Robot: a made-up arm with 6 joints. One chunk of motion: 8 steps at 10 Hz.
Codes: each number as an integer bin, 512 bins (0 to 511) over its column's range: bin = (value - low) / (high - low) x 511, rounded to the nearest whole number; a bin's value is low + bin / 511 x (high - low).
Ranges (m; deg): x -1.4..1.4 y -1.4..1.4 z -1.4..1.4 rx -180..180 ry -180..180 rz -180..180
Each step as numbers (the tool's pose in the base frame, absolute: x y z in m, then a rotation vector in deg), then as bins.
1 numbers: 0.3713 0.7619 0.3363 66.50 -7.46 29.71
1 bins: 323 395 317 350 245 298
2 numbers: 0.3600 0.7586 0.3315 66.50 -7.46 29.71
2 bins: 321 394 316 350 245 298
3 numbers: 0.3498 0.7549 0.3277 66.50 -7.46 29.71
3 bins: 319 393 315 350 245 298
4 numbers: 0.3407 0.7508 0.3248 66.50 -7.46 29.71
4 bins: 318 393 315 350 245 298
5 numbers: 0.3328 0.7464 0.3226 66.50 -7.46 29.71
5 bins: 316 392 314 350 245 298
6 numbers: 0.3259 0.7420 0.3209 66.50 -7.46 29.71
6 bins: 315 391 314 350 245 298
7 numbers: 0.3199 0.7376 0.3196 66.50 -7.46 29.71
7 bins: 314 390 314 350 245 298
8 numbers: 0.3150 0.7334 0.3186 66.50 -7.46 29.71
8 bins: 313 389 314 350 245 298
